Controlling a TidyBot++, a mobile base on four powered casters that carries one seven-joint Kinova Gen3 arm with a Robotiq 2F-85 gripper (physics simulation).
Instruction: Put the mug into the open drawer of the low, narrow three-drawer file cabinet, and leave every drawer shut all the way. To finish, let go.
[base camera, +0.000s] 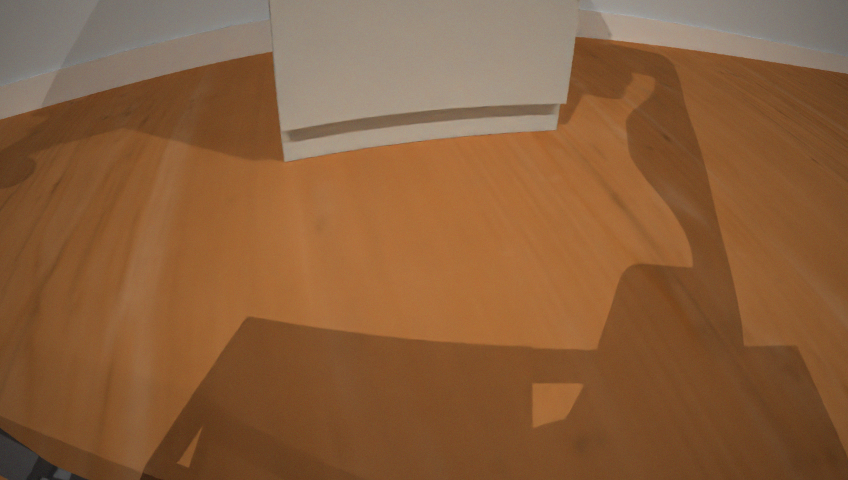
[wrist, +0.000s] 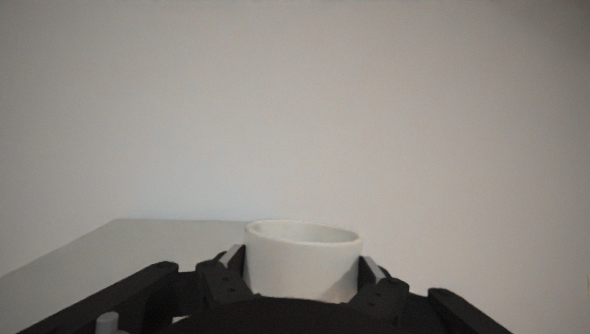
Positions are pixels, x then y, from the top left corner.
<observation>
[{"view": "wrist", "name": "my gripper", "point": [300, 265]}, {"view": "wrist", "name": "white mug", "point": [283, 258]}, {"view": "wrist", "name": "white wall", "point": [447, 142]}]
</observation>
